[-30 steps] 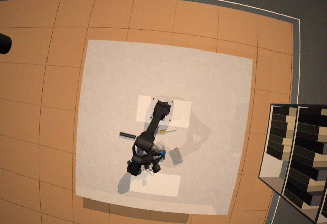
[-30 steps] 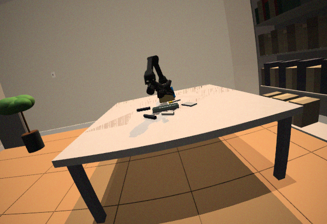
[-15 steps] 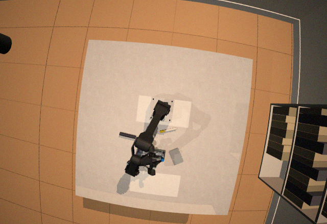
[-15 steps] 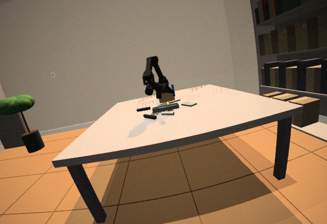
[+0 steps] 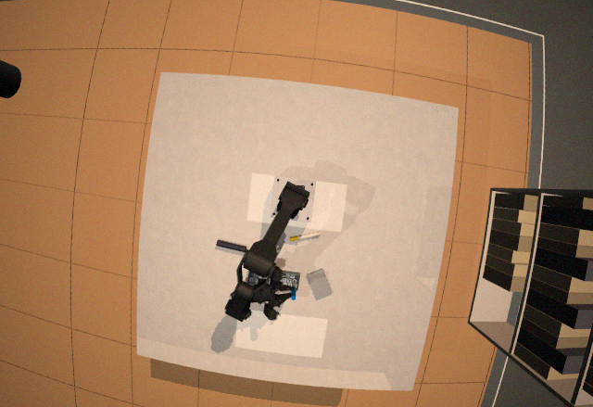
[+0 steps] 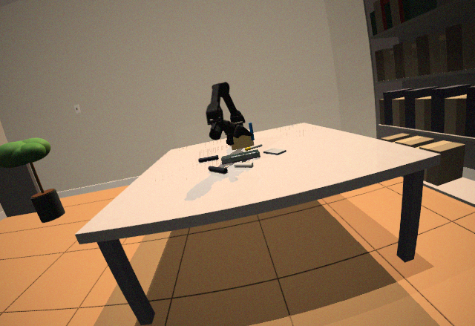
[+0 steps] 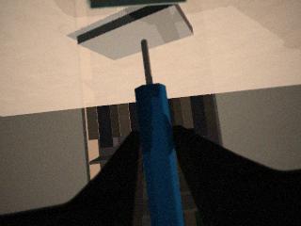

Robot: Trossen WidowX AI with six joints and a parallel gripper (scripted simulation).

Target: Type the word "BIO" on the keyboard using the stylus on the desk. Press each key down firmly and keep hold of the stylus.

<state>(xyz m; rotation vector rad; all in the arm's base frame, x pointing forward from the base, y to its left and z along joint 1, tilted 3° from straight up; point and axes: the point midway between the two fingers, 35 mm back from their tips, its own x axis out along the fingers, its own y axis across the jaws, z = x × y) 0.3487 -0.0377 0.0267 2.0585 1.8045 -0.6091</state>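
Now: gripper tip 11 cm above the grey pad, 10 cm to the right of it and 2 cm short of it. Round my gripper tip: blue stylus 1 cm below; then pale cylinder 13 cm ahead, 11 cm below, 10 cm to the right; then stylus tip 5 cm below.
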